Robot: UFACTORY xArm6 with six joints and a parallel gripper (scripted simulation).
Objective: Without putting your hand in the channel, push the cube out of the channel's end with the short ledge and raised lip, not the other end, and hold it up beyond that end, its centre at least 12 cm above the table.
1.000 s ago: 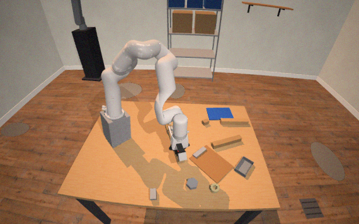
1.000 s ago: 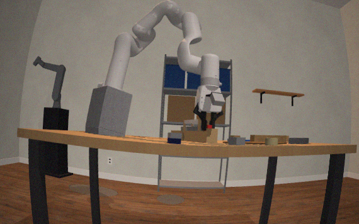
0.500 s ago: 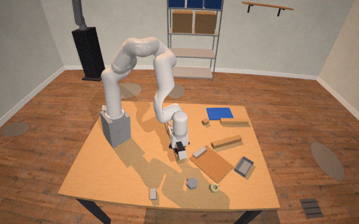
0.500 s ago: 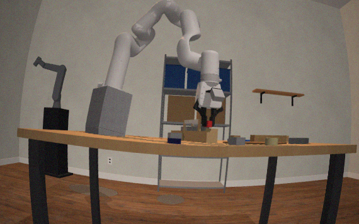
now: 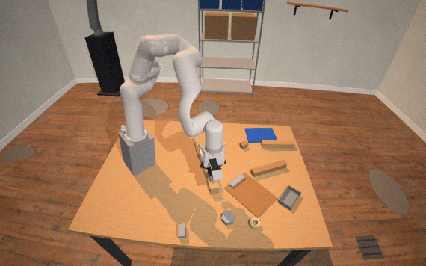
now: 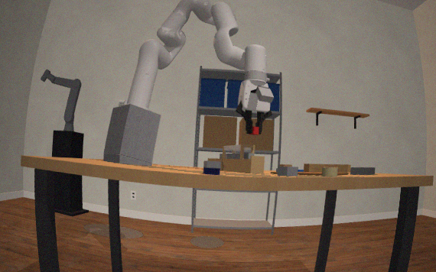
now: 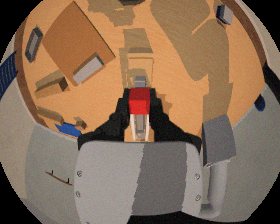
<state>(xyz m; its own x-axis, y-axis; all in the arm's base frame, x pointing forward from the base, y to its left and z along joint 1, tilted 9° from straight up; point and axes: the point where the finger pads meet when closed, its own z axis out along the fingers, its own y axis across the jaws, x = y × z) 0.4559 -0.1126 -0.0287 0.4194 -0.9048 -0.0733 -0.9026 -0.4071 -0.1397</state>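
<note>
The small red cube lies 1 cm below my hand. Round my hand: brown block 15 cm ahead, 35 cm to the left, 13 cm below; then grey hexagonal block 10 cm ahead, 17 cm to the right, 13 cm below; then wooden channel 6 cm behind, 12 cm to the left, 9 cm below.
</note>
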